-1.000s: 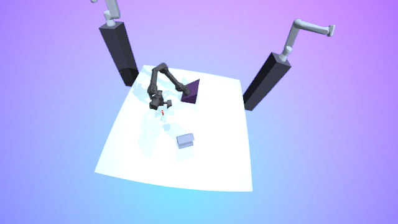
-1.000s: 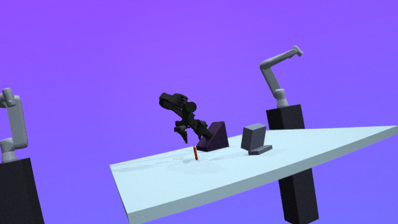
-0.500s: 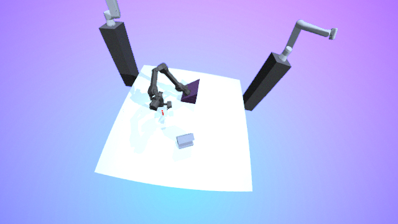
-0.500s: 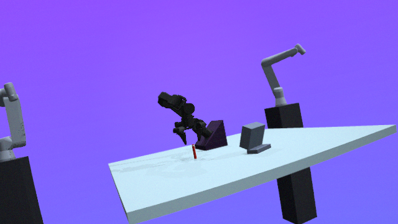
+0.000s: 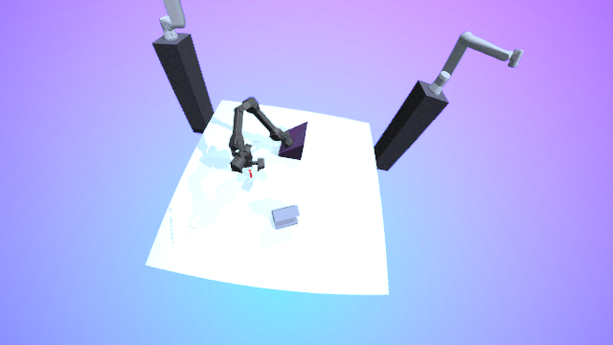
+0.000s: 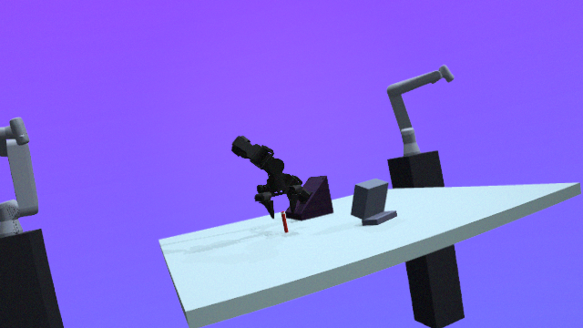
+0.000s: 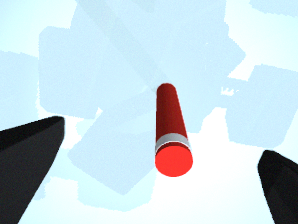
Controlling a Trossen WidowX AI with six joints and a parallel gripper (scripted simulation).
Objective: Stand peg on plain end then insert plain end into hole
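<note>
The red peg lies 10 mm below my gripper tip. The rest, counted from my gripper tip: low foot (260 mm to the left, 240 mm ahead, 50 mm below); grey sloped panel (250 mm to the left, 220 mm ahead, 20 mm above).
</note>
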